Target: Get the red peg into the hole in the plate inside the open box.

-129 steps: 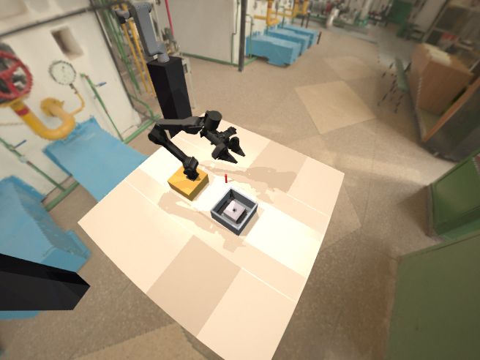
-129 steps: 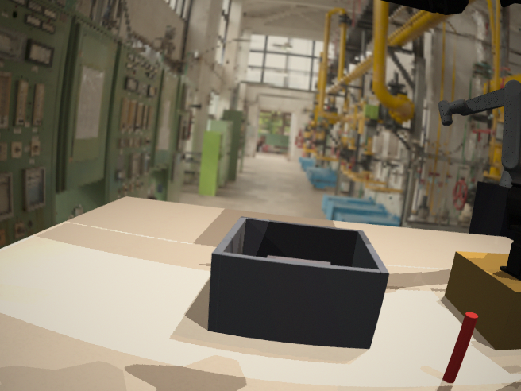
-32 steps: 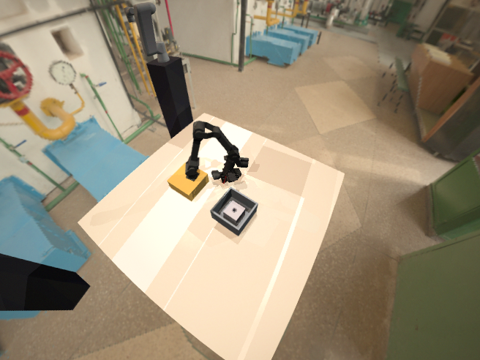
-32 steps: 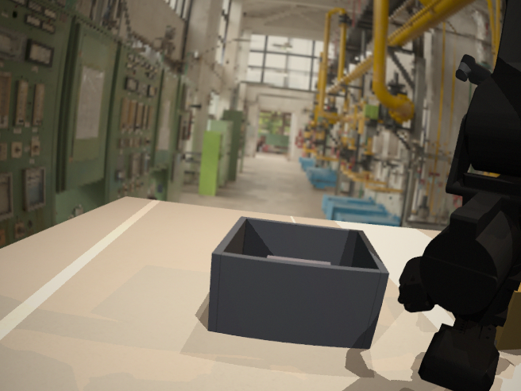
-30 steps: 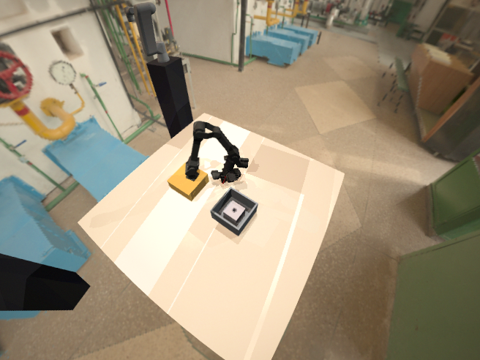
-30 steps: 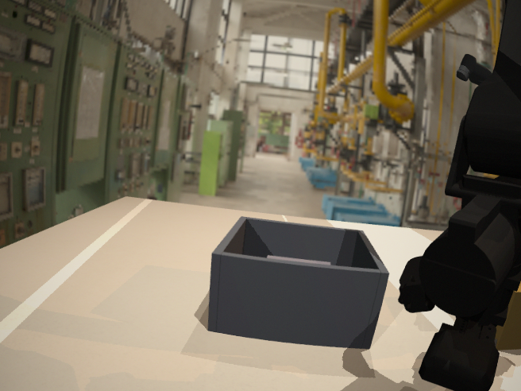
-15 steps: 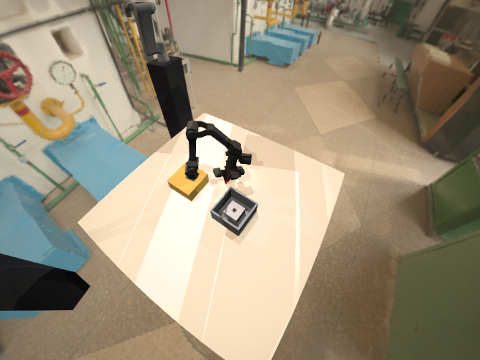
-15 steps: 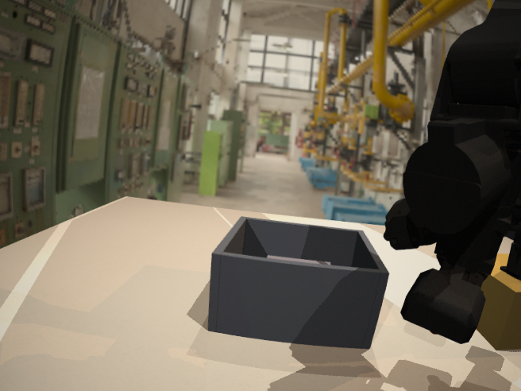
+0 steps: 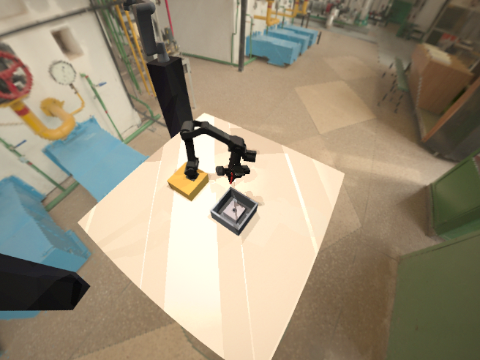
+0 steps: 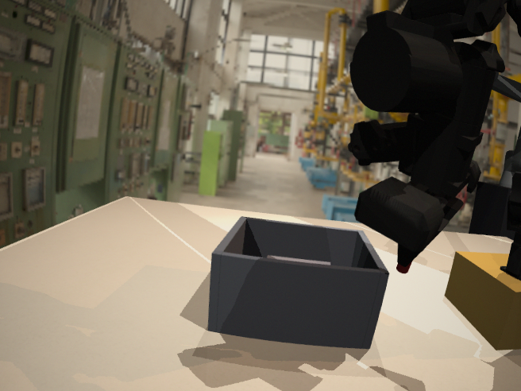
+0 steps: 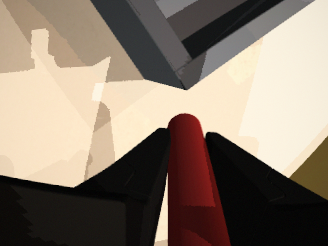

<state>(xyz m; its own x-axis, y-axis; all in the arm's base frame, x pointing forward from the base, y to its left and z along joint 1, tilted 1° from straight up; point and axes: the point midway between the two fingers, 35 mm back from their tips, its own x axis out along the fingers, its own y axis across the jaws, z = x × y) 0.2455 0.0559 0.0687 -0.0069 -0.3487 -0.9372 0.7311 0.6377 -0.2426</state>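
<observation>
Now: gripper tip 9 cm short of the light plate, 13 cm to the left of it and 7 cm above it. Round my gripper tip: red peg (1 cm to the left, 3 cm above); then dark grey box (9 cm ahead, 13 cm to the right, 9 cm below).
</observation>
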